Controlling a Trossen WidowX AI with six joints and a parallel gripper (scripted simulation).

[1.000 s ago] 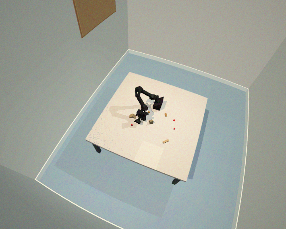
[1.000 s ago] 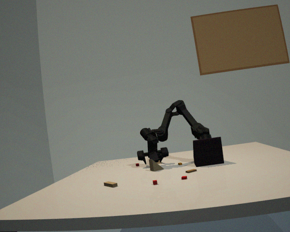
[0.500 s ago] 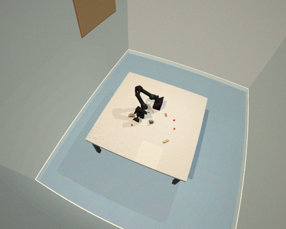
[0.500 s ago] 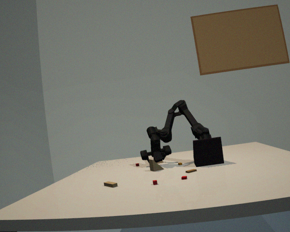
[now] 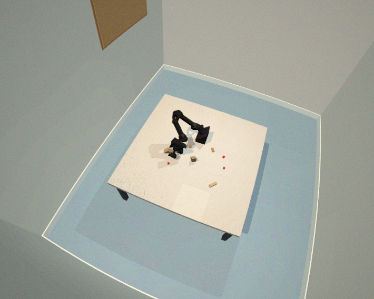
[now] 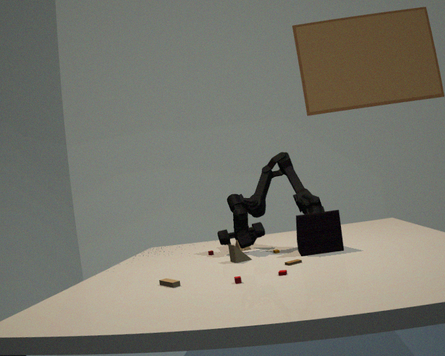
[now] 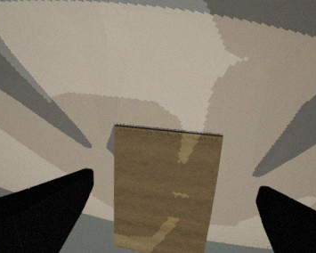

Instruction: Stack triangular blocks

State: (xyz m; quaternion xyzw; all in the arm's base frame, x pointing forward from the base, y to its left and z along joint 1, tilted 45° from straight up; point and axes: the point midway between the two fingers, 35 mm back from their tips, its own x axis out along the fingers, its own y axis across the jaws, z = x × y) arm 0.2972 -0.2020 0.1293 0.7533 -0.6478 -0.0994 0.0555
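The tan triangular block is 10 mm to the right of my gripper tip and 10 mm above it. The rest, counted from my gripper tip: orange piece 140 mm behind, 180 mm to the left, 10 mm below.
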